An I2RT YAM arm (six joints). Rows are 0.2 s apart.
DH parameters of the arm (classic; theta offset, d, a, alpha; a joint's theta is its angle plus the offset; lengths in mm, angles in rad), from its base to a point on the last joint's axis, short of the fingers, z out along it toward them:
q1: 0 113.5 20 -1.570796
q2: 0 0 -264 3.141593
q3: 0.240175 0 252.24 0
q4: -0.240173 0 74 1.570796
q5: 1.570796 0 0 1.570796
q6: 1.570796 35.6 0 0
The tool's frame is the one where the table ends.
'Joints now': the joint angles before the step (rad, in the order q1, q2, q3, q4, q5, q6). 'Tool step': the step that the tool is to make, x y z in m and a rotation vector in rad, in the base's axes. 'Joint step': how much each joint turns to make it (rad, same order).
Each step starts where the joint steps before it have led.
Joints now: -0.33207, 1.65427, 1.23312, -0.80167, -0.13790, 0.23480
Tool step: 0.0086, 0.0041, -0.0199, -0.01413, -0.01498, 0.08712
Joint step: 0.01834, 0.03953, -0.03862, 0.08692, -0.01563, -0.06826
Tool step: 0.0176, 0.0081, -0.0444, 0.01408, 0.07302, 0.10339
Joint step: 0.03631, 0.13697, -0.00883, 0.06114, -0.01334, -0.06706
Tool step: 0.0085, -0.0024, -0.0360, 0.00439, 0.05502, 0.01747
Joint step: 0.00069, 0.10984, -0.00304, 0.05563, 0.00646, -0.01915
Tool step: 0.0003, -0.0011, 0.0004, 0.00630, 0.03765, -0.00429
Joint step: -0.00227, 0.01308, 0.02443, -0.04910, 0.00458, 0.00116
